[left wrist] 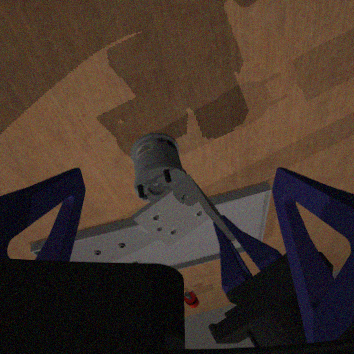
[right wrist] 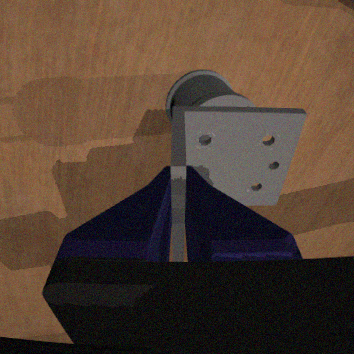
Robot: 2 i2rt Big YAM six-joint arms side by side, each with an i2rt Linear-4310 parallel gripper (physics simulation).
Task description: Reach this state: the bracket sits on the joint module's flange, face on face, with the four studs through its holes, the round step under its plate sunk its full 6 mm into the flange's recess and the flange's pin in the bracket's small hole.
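Places are measured from the left arm's base along level axes (x ahead, y left, z up), in millimetres.
Pixels of known places: left gripper, fingertip midpoint: point(left wrist: 178, 178); right gripper, fingertip midpoint: point(left wrist: 219, 219) point(right wrist: 177, 176).
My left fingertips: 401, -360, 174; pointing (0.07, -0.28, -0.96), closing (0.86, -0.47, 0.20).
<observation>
Ahead of a thing's pixels: the offset from my left fingertips to its top centre, as dx, dy, dz.
The grey joint module @(-63, -123, -100) point(left wrist: 156, 156) point(right wrist: 199, 89) stands on the table, its flange facing the left wrist camera; two black studs show on it. The bracket point(left wrist: 177, 218) point(right wrist: 235, 135) is a grey plate with holes and a side wall. Its plate overlaps the flange's edge in the left wrist view and covers part of the flange in the right wrist view. Two studs show outside the plate, so it is not seated over all four. My right gripper point(left wrist: 219, 219) point(right wrist: 177, 176) is shut on the bracket's side wall. My left gripper point(left wrist: 178, 178) is open, its fingers wide apart on either side of the module.
A light grey tray point(left wrist: 252, 187) with a dark rim lies beyond the bracket in the left wrist view; dark holes show on a grey surface within it. A small red object @(-285, -658, -140) point(left wrist: 191, 299) lies past the tray, near the right gripper. Arm shadows cross the wooden table.
</observation>
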